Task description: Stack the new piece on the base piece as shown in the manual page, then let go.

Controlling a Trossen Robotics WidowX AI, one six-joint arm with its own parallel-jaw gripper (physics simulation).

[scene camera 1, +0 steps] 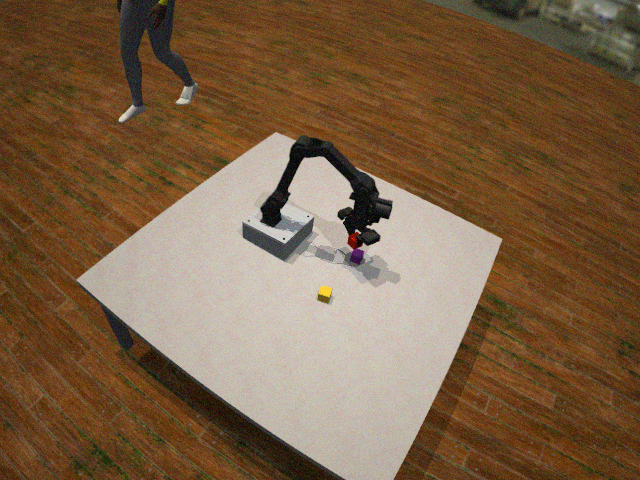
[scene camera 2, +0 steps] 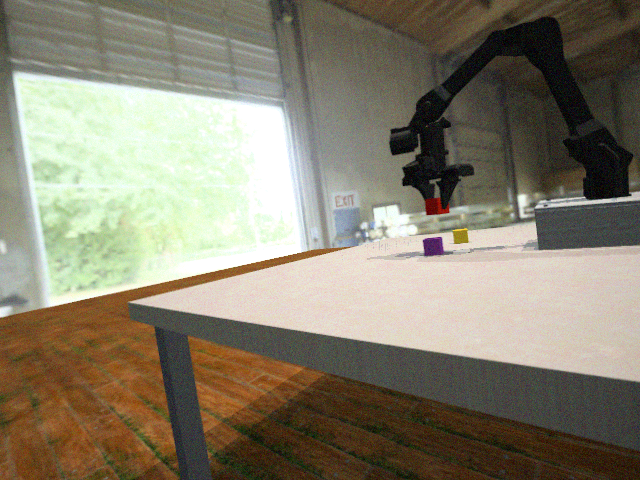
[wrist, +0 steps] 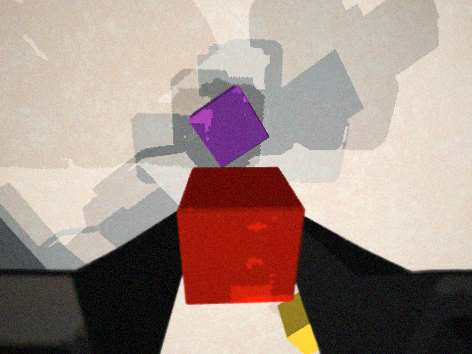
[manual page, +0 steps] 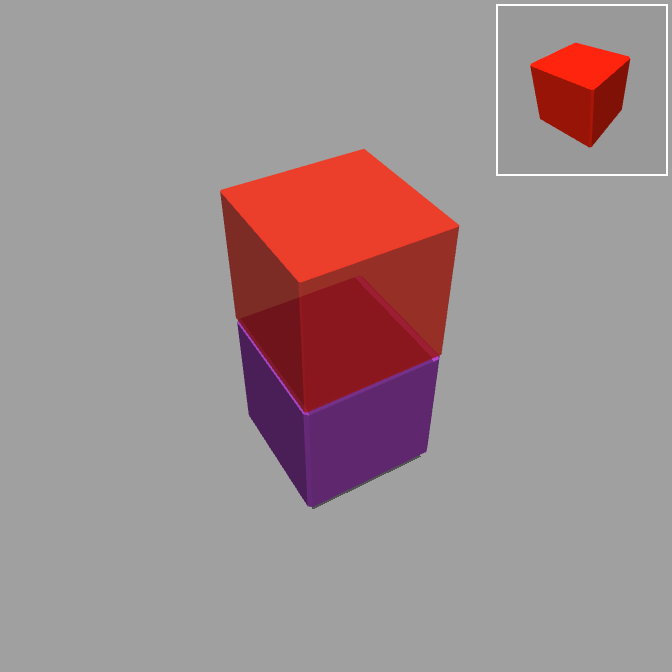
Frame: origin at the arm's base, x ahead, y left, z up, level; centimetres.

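Seen in the pictures: gripper, between the fingertips: point(scene camera 1: 355, 242) point(scene camera 2: 437, 209) point(wrist: 237, 217); arm's base, origin of its link: point(scene camera 1: 270, 220) point(scene camera 2: 607, 197).
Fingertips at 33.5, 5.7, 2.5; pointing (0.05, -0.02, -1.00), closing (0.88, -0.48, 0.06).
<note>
Pixels of each thing's top centre, then the offset from my fingertips to it, as dx, dy, dz. Level surfaces: height alone.
- red cube, centre of its top: point(wrist: 244, 263) point(scene camera 2: 436, 197) point(scene camera 1: 356, 236) -0.1, +0.0, +3.0
- purple cube, centre of its top: point(wrist: 230, 129) point(scene camera 2: 432, 238) point(scene camera 1: 358, 252) +1.5, +2.4, -7.1
- yellow cube, centre of its top: point(wrist: 313, 338) point(scene camera 2: 459, 229) point(scene camera 1: 325, 290) -0.7, -21.0, -7.1
- pale table, height of its surface: dz -11.2
My gripper point(scene camera 1: 355, 239) point(scene camera 2: 436, 203) point(wrist: 237, 217) is shut on a red cube and points down, in the air above the table. The red cube point(scene camera 1: 353, 241) point(scene camera 2: 435, 206) point(wrist: 241, 255) is held between the two fingertips. A purple cube point(scene camera 1: 357, 256) point(scene camera 2: 433, 246) point(wrist: 230, 127) stands on the table below it, with a gap of air between them. In the wrist view the purple cube is turned relative to the red one and shows just beyond its upper edge. A yellow cube point(scene camera 1: 324, 293) point(scene camera 2: 460, 236) point(wrist: 298, 320) stands on the table apart from the purple one, partly hidden by a finger in the wrist view.
The pale table point(scene camera 1: 248, 330) point(scene camera 2: 361, 294) carries the arm's grey base box point(scene camera 1: 268, 242) point(scene camera 2: 584, 227). The arm's shadows fall around the purple cube. A person point(scene camera 1: 136, 51) in grey trousers is on the wooden floor beyond the table.
</note>
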